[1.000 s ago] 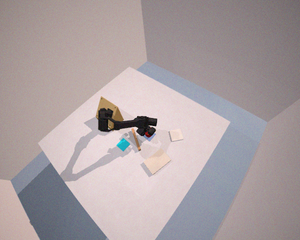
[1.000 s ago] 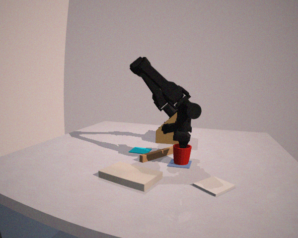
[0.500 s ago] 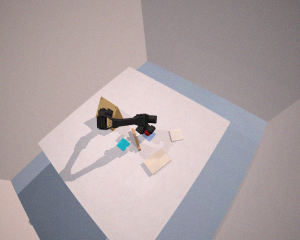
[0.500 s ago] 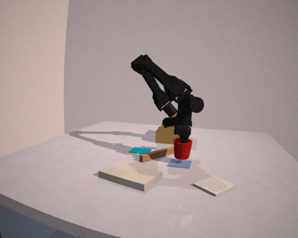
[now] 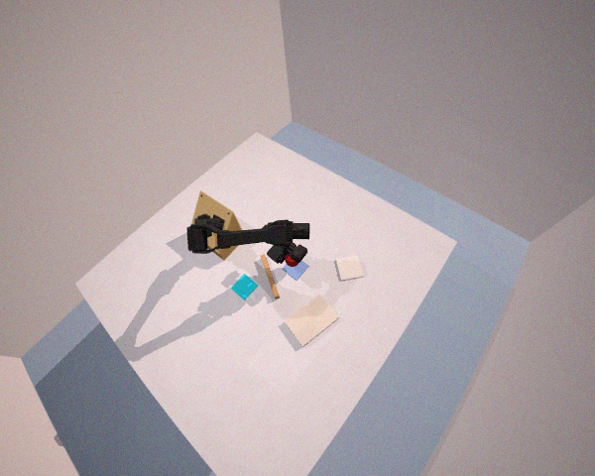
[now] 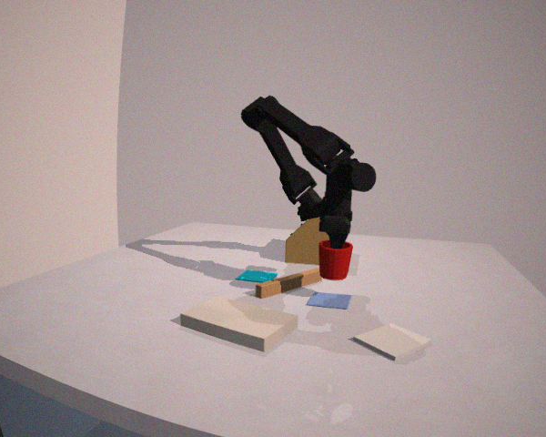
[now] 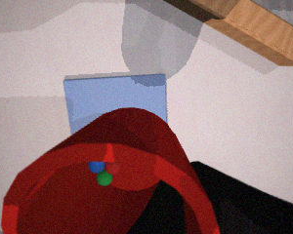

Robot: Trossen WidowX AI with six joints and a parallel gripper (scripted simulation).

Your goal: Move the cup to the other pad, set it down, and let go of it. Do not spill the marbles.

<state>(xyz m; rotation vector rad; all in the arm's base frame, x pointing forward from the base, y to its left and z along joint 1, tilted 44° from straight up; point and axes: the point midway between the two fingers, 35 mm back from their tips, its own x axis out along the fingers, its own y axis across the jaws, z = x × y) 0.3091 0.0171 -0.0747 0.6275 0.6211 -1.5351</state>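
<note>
The green marble lies 50 mm ahead of my gripper tip, 20 mm below it and 10 mm to the left of it. Also, from my gripper tip: blue pad (100 mm below, 40 mm ahead); then blue marble (50 mm ahead, 20 mm below); then red cup (30 mm ahead).
</note>
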